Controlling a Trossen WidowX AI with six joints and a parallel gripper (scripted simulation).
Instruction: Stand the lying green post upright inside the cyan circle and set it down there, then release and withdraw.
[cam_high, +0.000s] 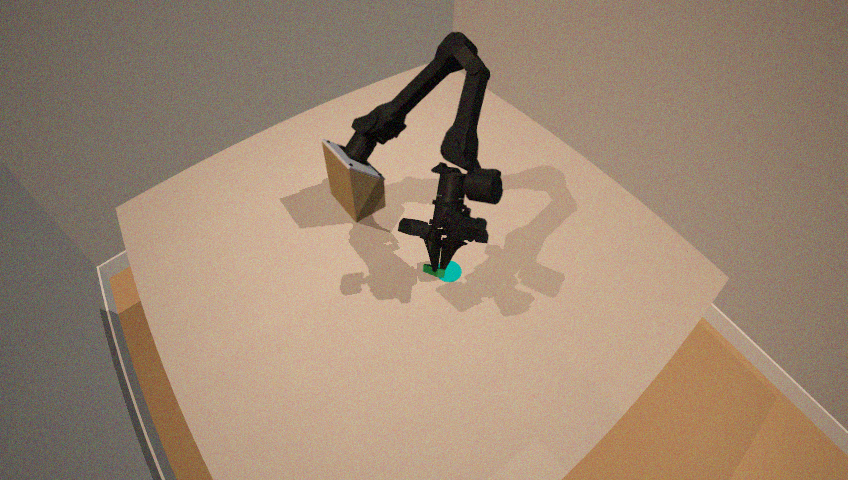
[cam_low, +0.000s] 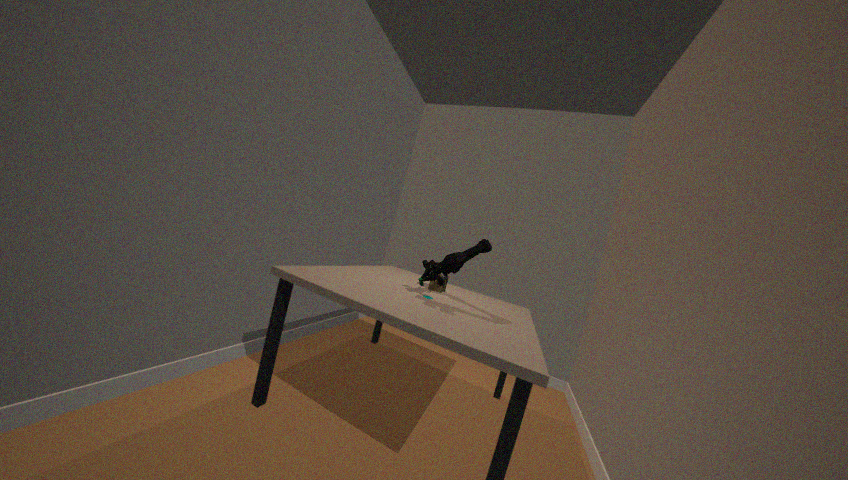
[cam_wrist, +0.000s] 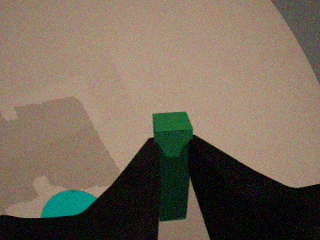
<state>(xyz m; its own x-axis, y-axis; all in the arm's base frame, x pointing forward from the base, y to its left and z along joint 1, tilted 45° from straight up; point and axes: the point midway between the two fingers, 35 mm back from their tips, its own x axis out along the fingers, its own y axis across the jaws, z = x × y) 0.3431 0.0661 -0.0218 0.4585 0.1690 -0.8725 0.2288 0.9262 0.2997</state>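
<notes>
My gripper tip is 90 mm above the cyan circle, 60 mm to the right of it and 40 mm past it. From my gripper tip the other things lie so: green post: 20 mm behind, 10 mm below.
</notes>
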